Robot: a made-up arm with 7 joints. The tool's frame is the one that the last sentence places.
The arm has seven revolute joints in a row. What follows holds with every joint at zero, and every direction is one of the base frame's. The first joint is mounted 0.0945 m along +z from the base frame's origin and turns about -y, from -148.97 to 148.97 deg. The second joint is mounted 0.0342 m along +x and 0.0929 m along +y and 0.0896 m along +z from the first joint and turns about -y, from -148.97 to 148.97 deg. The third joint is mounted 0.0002 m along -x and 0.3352 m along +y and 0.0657 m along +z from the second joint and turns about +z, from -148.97 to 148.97 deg. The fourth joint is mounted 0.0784 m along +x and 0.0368 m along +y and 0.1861 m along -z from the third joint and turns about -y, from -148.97 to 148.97 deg. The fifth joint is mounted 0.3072 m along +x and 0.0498 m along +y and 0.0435 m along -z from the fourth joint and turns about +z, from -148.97 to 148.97 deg. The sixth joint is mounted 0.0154 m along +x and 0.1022 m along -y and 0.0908 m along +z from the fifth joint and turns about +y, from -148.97 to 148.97 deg. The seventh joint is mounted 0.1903 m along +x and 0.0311 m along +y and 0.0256 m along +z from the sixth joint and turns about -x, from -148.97 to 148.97 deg. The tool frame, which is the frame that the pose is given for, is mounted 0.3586 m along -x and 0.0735 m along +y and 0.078 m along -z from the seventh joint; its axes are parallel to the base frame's.
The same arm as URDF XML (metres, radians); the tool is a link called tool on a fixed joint. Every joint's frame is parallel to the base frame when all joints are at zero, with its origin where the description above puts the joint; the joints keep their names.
<robot name="arm">
<joint name="tool_fixed" type="fixed"><parent link="link7"/><child link="tool"/><origin xyz="-0.3586 0.0735 -0.078"/></joint>
<joint name="joint 7" type="revolute"><parent link="link6"/><child link="link7"/><origin xyz="0.1903 0.0311 0.0256"/><axis xyz="-1 0 0"/><limit lower="-2.6" upper="2.6"/></joint>
<joint name="joint 6" type="revolute"><parent link="link5"/><child link="link6"/><origin xyz="0.0154 -0.1022 0.0908"/><axis xyz="0 1 0"/><limit lower="-2.6" upper="2.6"/></joint>
<joint name="joint 5" type="revolute"><parent link="link4"/><child link="link5"/><origin xyz="0.3072 0.0498 -0.0435"/><axis xyz="0 0 1"/><limit lower="-2.6" upper="2.6"/></joint>
<joint name="joint 4" type="revolute"><parent link="link3"/><child link="link4"/><origin xyz="0.0784 0.0368 -0.1861"/><axis xyz="0 -1 0"/><limit lower="-2.6" upper="2.6"/></joint>
<joint name="joint 3" type="revolute"><parent link="link2"/><child link="link3"/><origin xyz="-0.0002 0.3352 0.0657"/><axis xyz="0 0 1"/><limit lower="-2.6" upper="2.6"/></joint>
<joint name="joint 2" type="revolute"><parent link="link1"/><child link="link2"/><origin xyz="0.0342 0.0929 0.0896"/><axis xyz="0 -1 0"/><limit lower="-2.6" upper="2.6"/></joint>
<joint name="joint 1" type="revolute"><parent link="base_link"/><child link="link1"/><origin xyz="0 0 0.0945"/><axis xyz="0 -1 0"/><limit lower="-2.6" upper="2.6"/></joint>
<link name="base_link"/>
<link name="link1"/>
<link name="link2"/>
<link name="link3"/>
<link name="link4"/>
<link name="link5"/>
<link name="link6"/>
<link name="link7"/>
<link name="tool"/>
</robot>

